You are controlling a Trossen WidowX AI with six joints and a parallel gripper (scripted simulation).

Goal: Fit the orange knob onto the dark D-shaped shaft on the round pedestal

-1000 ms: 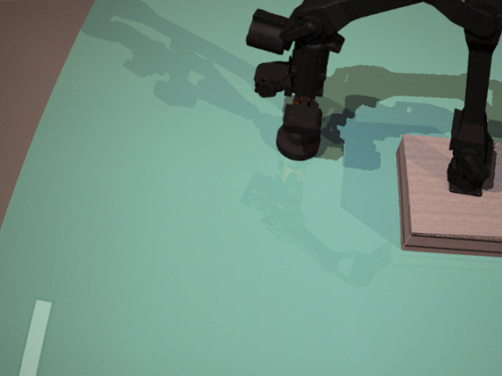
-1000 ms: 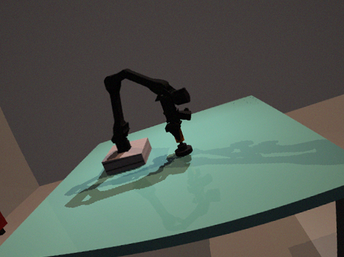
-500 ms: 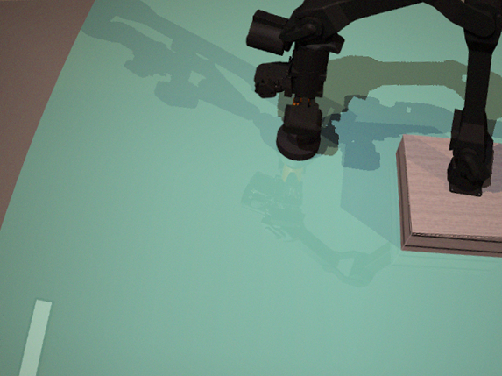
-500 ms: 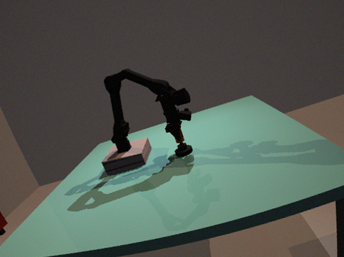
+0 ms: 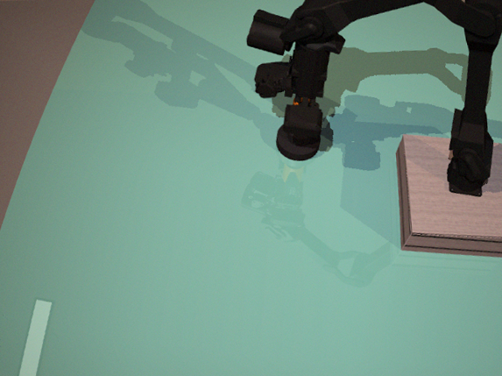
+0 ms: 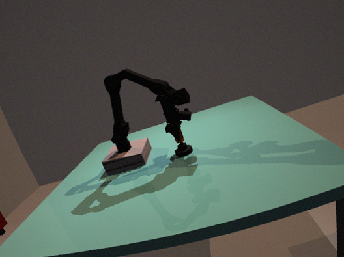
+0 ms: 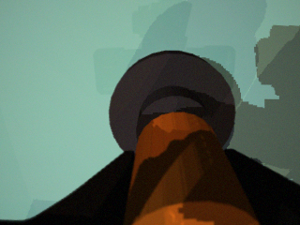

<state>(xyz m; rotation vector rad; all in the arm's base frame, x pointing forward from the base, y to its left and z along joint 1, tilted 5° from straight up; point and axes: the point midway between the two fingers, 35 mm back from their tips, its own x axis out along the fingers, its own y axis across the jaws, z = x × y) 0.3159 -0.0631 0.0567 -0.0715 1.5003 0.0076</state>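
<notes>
My gripper tip is now 20 mm below the orange knob. Also, from my gripper tip: dark round pedestal 40 mm below.
</notes>
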